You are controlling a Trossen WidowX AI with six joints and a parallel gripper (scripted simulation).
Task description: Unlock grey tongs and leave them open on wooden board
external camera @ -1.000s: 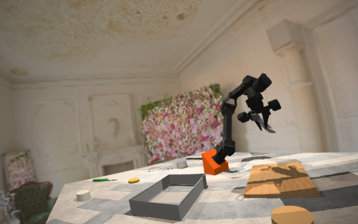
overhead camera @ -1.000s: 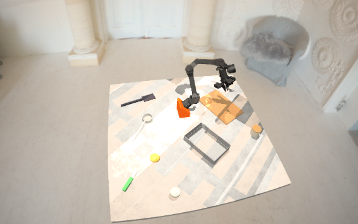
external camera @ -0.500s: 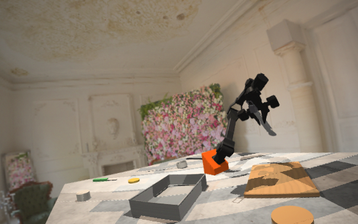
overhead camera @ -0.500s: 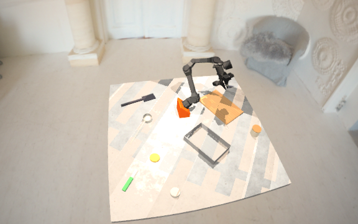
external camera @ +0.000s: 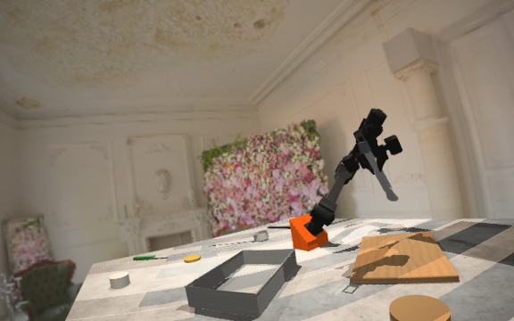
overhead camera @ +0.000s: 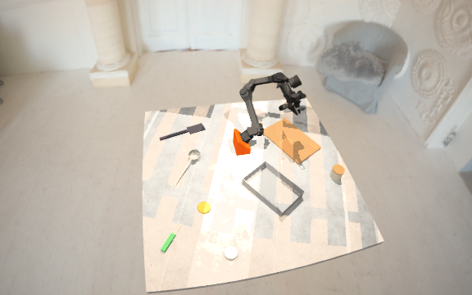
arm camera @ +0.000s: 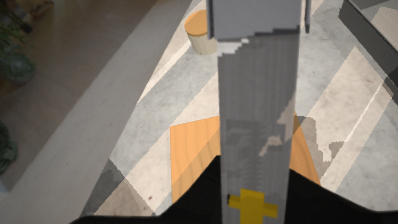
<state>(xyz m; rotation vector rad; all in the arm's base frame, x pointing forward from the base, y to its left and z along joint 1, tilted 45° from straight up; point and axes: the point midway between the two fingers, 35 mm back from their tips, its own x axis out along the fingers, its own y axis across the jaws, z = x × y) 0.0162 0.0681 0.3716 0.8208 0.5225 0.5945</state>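
Now: the yellow lock piece 3 cm above my gripper tip, 2 cm behind it and 1 cm to the right of it. The rest, counted from my gripper tip: grey roasting tin 32 cm ahead, 27 cm to the right, 23 cm below; then black spatula 66 cm to the right, 29 cm behind, 26 cm below; then wooden board 25 cm below, 3 cm behind, 2 cm to the left.
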